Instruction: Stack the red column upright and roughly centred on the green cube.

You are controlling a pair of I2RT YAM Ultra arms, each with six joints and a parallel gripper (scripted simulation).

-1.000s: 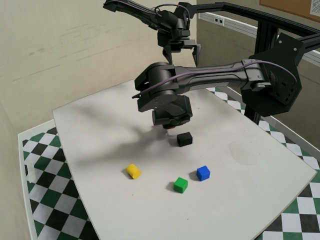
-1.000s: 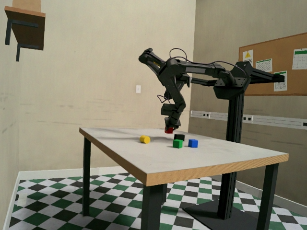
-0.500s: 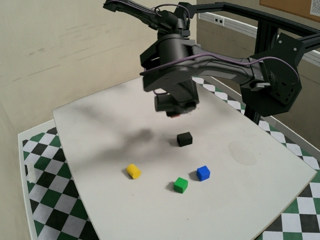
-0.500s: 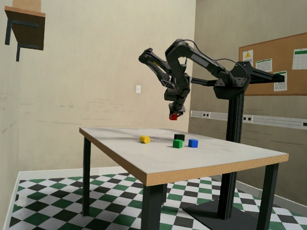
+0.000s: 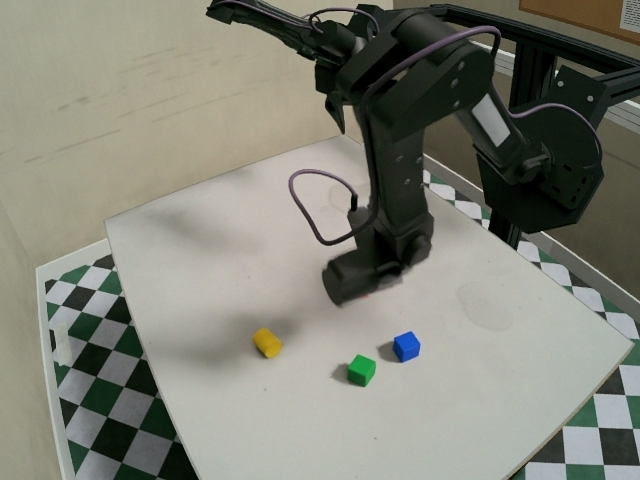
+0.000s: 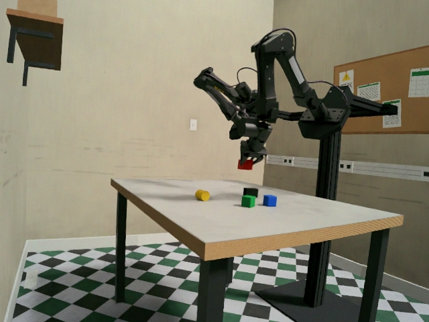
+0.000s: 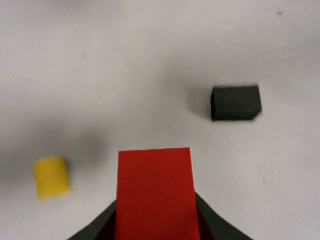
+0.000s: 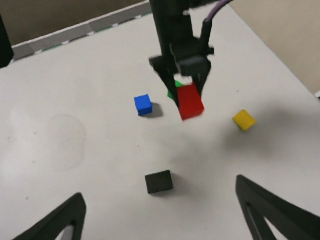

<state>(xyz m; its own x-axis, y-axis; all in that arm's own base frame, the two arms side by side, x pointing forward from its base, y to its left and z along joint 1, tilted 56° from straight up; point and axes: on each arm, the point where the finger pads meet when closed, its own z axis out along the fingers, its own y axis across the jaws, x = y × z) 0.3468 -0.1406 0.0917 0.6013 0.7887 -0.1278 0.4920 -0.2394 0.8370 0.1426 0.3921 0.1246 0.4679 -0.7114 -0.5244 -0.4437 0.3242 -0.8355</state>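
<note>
Right now my left hand is 30 mm short of the green cube, 90 mm to the right of it and 140 mm above it. Also, from my left hand: red column (right at my left hand); blue cube (70 mm behind, 90 mm to the left, 140 mm below); black block (110 mm behind, 110 mm to the right, 140 mm below).
</note>
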